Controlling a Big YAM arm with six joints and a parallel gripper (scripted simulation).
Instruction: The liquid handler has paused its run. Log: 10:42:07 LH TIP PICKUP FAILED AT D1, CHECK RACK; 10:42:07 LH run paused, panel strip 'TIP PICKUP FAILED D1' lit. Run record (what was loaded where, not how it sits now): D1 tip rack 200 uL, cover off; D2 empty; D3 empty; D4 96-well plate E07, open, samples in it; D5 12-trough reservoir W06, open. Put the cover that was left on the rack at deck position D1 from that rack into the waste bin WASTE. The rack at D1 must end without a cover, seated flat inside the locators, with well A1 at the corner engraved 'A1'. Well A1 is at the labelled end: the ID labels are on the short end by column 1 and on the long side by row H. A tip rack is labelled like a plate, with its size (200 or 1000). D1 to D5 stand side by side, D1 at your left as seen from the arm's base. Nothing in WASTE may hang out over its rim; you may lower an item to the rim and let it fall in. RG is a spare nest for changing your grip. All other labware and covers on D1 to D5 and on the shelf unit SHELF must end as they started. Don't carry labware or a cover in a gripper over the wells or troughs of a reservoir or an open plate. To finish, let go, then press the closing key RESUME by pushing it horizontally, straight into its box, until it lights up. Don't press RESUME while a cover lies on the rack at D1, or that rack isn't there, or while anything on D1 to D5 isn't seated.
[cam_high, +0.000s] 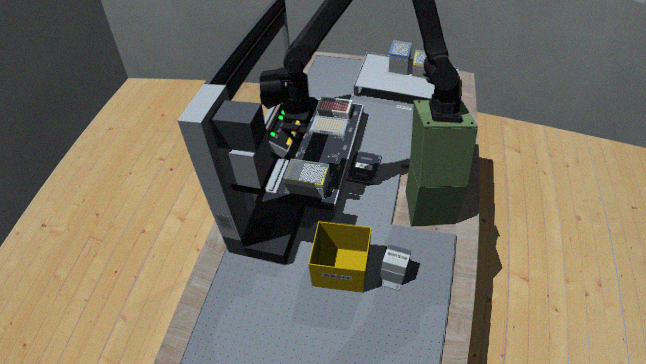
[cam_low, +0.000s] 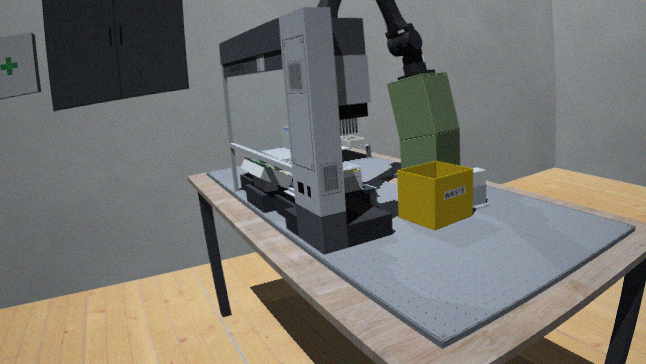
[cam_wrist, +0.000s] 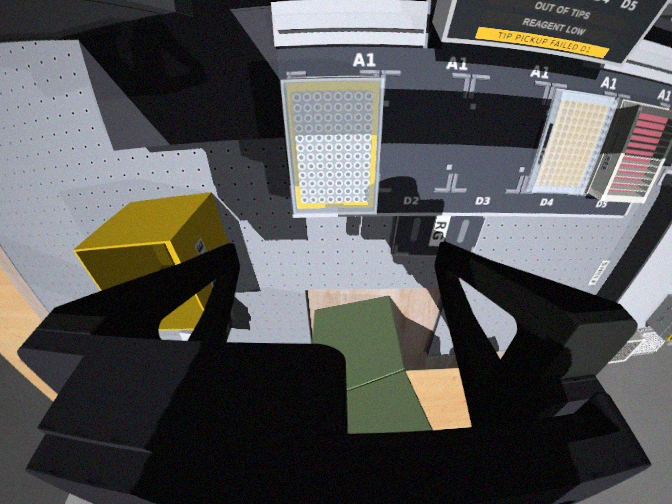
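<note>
Right now my hand is 180 mm above the clear cover. The rest, counted from my hand: yellow tip rack: 200 mm below, 10 mm to the left, 10 mm ahead; yellow waste bin: 280 mm to the left, 250 mm below, 140 mm behind; head: 200 mm to the left, 100 mm ahead, 90 mm above.
</note>
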